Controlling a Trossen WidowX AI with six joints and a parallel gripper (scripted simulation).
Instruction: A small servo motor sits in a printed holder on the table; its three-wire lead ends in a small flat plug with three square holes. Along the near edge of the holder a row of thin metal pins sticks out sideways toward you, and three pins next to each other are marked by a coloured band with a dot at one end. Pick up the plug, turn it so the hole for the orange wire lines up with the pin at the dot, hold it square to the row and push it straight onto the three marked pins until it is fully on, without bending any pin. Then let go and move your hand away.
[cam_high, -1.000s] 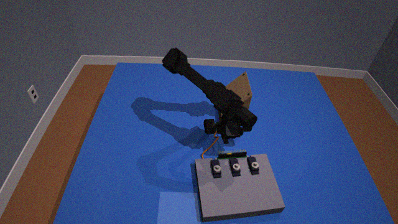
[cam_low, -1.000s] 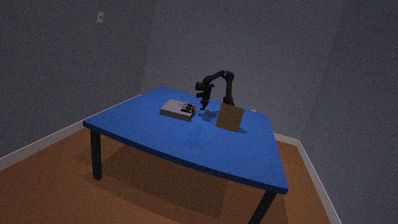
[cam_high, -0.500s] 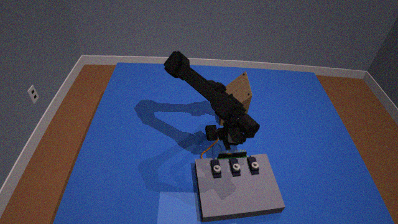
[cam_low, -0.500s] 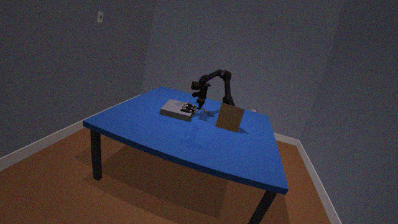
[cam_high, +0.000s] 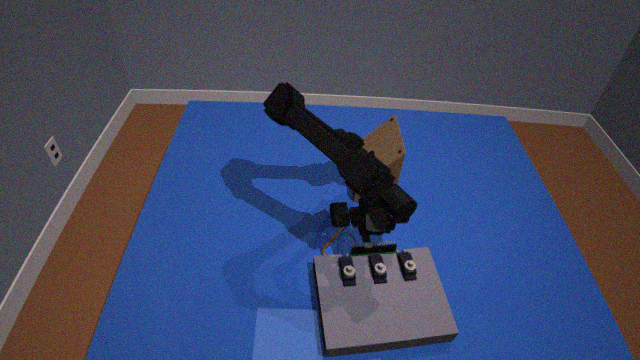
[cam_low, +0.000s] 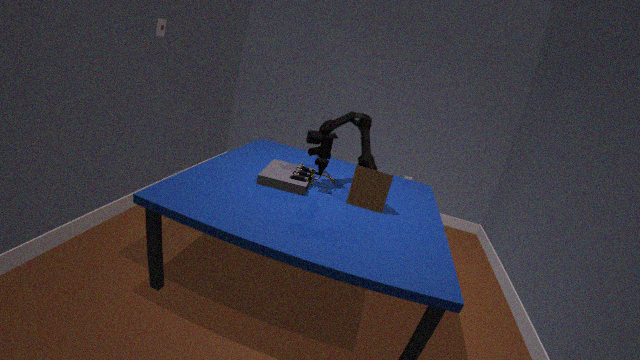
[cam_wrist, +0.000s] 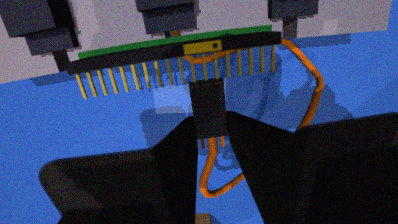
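Right now the yellow band is 4 cm ahead of my gripper tip and 1 cm to the left of it. From my gripper tip the other things lie so: grey holder (20 cm ahead, 5 cm to the left, 5 cm below); pin strip (4 cm ahead, 2 cm to the left, 1 cm below).
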